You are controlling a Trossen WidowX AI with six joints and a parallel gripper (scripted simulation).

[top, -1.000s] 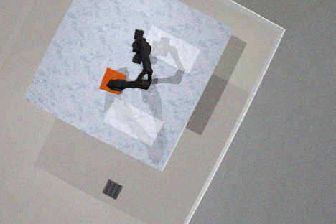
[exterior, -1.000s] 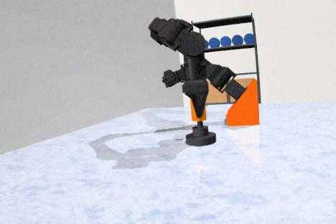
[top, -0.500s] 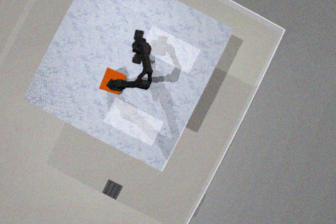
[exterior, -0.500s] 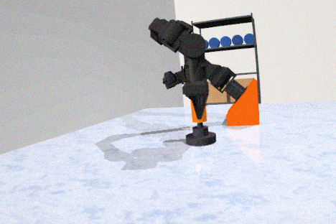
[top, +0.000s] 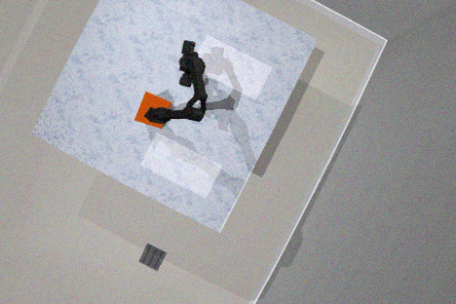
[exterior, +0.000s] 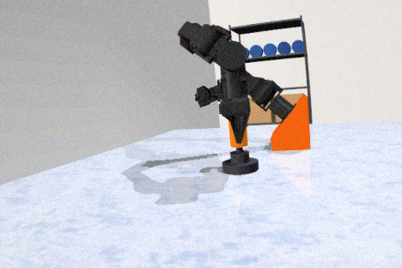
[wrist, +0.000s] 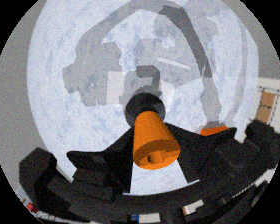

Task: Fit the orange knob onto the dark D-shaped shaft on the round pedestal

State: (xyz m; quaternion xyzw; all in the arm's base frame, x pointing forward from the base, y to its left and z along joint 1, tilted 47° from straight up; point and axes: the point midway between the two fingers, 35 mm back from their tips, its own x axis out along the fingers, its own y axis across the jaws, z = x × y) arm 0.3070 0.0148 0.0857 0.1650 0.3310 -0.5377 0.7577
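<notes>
My gripper tip is now 4 cm above the dark round pedestal. Also, from my gripper tip: orange knob 2 cm above.
</notes>
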